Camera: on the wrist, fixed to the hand. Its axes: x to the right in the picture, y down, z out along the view.
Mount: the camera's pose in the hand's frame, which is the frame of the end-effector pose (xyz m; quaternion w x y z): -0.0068 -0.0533 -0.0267 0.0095 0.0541 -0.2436 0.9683
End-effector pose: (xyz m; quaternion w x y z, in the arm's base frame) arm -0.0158 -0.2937 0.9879 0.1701 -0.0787 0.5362 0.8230
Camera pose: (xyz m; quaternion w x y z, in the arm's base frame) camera 0.0085 -0.2997 0.9334 0.6604 -0.7282 -0.0844 -0.1627
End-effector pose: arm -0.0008 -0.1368 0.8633 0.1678 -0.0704 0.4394 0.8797
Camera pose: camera 0.0240 -0.1299 0.8091 0.7394 -0.6482 -0.0791 -0.1642
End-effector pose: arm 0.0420 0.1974 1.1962 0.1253 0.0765 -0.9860 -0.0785
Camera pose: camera 0.0624 0.1429 1.2109 0.1671 0.9664 0.1182 -0.1553
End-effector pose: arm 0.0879 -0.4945 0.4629 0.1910 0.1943 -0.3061 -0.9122
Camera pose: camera 0.0940 -0.4648 0.4111 0.8000 -0.5064 -0.2869 0.1455
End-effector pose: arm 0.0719 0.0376 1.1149 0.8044 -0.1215 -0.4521 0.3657
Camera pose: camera 0.1170 -0.0010 1.1236 0.4500 0.3063 0.0628 -0.8365
